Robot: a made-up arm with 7 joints.
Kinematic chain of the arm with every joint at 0, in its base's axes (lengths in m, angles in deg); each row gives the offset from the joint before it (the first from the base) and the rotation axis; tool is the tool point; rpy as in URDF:
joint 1: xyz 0 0 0.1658 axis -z
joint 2: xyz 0 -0.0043 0.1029 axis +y
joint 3: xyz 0 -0.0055 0.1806 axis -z
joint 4: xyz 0 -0.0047 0.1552 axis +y
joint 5: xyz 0 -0.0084 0.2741 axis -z
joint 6: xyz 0 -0.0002 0.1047 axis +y
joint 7: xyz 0 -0.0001 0.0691 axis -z
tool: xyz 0 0 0 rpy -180 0 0
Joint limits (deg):
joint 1: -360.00..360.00
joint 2: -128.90..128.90
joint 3: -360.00..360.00
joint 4: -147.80..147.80
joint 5: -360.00..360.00
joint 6: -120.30..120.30
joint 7: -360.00..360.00
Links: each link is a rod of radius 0.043 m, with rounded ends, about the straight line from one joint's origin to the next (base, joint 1, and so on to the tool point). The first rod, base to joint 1, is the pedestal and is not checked.
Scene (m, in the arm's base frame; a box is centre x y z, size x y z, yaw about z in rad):
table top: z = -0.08
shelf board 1: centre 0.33 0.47 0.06 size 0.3 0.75 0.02 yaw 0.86
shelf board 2: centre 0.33 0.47 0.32 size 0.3 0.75 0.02 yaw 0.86
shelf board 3: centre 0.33 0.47 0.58 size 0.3 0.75 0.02 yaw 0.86
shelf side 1: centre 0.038 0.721 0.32 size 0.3 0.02 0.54 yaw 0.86
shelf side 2: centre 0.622 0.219 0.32 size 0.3 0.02 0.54 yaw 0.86
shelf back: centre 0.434 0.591 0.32 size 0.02 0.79 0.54 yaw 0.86
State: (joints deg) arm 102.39 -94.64 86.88 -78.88 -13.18 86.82 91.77
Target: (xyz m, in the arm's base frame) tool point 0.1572 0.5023 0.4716
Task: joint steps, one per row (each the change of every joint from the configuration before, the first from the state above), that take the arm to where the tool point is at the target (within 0.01 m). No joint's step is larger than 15 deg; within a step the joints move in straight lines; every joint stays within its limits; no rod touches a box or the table.
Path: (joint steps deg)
1: -4.95 0.34 -1.53 -12.02 -0.26 2.71 0.00
2: -4.95 0.35 -1.52 -12.02 -0.26 2.71 0.00
3: -4.95 0.34 -1.53 -12.02 -0.25 2.71 0.00
4: -4.95 0.34 -1.53 -12.02 -0.26 2.72 0.00
5: -4.95 0.34 -1.52 -12.02 -0.26 2.71 0.00
6: -12.31 1.27 14.75 6.47 -2.86 1.98 0.00
7: -12.31 1.27 14.75 6.47 -2.86 1.98 0.00
8: -12.31 1.27 14.75 6.47 -2.86 1.97 0.00
9: 9.20 3.03 -4.66 11.72 1.74 -3.88 0.00
10: 9.21 3.02 -4.67 11.73 1.75 -3.88 0.00
11: 9.20 3.03 -4.66 11.73 1.74 -3.88 0.00

